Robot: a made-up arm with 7 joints.
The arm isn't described. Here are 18 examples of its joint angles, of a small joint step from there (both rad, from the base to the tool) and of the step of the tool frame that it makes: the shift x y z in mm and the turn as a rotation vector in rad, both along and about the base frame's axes.
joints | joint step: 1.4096 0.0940 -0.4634 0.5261 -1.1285 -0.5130 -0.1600 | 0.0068 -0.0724 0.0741 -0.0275 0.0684 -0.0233 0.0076
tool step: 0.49 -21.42 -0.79 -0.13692 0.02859 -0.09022
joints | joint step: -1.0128 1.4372 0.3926 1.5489 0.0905 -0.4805 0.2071 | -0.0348 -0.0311 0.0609 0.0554 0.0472 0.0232 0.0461
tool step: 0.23 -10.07 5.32 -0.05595 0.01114 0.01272
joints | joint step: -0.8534 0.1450 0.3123 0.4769 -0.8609 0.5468 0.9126 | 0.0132 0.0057 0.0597 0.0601 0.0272 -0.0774 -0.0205
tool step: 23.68 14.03 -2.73 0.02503 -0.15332 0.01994
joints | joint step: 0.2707 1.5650 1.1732 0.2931 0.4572 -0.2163 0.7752 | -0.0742 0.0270 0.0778 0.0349 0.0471 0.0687 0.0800
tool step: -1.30 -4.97 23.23 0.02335 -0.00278 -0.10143
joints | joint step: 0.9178 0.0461 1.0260 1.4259 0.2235 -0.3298 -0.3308 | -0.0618 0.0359 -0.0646 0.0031 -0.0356 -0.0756 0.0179
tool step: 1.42 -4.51 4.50 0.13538 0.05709 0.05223
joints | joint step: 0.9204 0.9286 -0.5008 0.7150 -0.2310 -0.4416 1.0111 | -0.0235 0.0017 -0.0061 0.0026 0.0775 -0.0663 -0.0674
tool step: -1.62 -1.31 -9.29 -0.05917 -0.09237 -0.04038
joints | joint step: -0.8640 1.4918 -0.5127 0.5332 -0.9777 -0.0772 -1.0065 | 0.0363 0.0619 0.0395 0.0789 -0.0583 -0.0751 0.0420
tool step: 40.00 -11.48 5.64 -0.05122 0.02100 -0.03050
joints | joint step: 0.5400 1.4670 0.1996 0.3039 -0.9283 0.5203 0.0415 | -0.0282 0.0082 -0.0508 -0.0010 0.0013 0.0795 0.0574
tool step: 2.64 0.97 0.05 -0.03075 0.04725 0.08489
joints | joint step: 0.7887 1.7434 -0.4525 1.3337 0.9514 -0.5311 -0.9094 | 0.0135 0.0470 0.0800 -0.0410 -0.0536 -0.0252 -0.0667
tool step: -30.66 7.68 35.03 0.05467 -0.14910 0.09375
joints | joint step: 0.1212 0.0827 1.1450 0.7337 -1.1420 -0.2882 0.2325 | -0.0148 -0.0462 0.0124 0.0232 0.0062 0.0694 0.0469
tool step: -5.13 -12.91 -9.10 -0.07868 0.06460 0.03247
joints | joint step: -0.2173 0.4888 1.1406 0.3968 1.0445 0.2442 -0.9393 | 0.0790 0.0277 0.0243 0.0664 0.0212 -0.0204 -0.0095
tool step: 37.74 23.42 26.43 0.10027 -0.11789 0.01922
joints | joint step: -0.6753 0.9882 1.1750 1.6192 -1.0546 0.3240 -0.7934 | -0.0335 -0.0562 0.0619 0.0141 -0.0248 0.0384 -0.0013
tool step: -23.17 10.71 -2.30 0.00842 -0.03320 0.09005
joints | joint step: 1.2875 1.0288 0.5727 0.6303 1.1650 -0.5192 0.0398 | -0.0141 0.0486 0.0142 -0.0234 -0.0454 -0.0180 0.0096
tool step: -18.63 6.29 -2.58 0.00729 0.04503 0.07839
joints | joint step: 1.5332 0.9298 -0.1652 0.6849 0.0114 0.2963 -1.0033 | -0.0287 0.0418 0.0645 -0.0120 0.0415 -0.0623 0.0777
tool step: -22.73 18.48 -9.05 -0.00971 -0.04857 -0.05955
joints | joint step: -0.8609 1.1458 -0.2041 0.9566 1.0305 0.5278 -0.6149 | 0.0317 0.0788 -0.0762 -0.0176 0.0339 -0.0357 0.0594
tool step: 13.71 9.57 13.86 -0.01826 -0.01102 -0.04456
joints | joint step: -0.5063 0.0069 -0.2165 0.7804 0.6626 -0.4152 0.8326 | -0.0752 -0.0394 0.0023 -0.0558 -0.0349 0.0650 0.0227
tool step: -51.40 -13.91 -4.27 -0.06130 0.16954 -0.04341
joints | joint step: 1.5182 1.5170 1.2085 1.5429 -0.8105 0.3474 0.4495 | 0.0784 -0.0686 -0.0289 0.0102 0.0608 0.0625 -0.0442
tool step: 9.15 19.62 -16.37 0.03249 -0.12676 -0.08976
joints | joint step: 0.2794 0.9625 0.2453 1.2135 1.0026 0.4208 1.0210 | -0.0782 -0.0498 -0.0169 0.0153 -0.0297 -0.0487 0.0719
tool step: 6.06 -10.62 -41.24 -0.00313 0.03355 -0.08711
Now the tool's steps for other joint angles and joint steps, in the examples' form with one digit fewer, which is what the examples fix.
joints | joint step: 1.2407 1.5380 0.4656 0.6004 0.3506 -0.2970 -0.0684 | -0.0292 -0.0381 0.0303 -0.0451 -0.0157 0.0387 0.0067
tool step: 19.4 13.0 -17.7 -0.0908 0.0275 -0.0529
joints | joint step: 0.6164 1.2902 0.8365 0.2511 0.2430 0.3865 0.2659 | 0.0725 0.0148 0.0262 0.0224 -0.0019 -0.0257 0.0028
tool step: -7.7 -0.1 17.7 0.0549 -0.1056 0.0159
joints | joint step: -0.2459 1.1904 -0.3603 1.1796 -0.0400 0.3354 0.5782 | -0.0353 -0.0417 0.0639 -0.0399 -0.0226 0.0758 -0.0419
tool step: -8.1 13.5 -8.7 0.0733 -0.0103 0.1024
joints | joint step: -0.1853 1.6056 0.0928 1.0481 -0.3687 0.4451 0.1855 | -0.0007 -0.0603 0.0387 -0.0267 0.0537 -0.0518 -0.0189
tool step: -9.8 10.1 -12.1 -0.1013 -0.0604 -0.0140
